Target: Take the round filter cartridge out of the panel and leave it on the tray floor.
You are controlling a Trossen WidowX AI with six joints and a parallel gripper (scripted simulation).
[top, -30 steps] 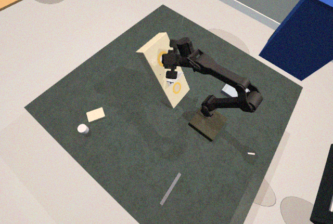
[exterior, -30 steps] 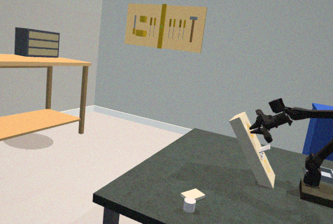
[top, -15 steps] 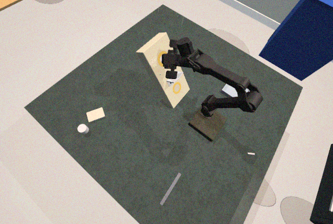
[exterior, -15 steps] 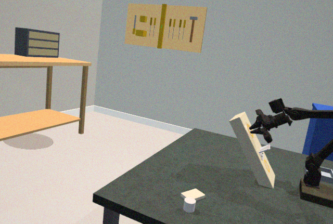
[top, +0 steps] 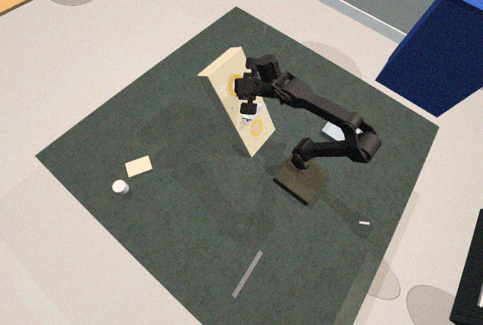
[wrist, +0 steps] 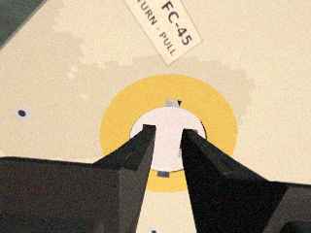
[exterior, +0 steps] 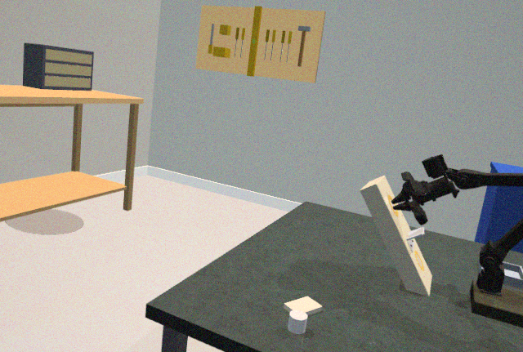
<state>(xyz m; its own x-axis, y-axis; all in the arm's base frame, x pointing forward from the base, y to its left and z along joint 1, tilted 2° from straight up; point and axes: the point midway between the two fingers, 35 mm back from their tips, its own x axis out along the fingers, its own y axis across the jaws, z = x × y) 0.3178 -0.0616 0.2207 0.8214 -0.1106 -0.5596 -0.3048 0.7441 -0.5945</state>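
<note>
Right now my gripper tip is 10 mm short of the round filter cartridge and 10 mm above it. Round my gripper tip: cream service panel: 80 mm below, 40 mm behind, 10 mm to the left; then cream block: 390 mm to the left, 230 mm below, 210 mm ahead; then white bracket: 100 mm below, 90 mm behind, 10 mm to the left.
</note>
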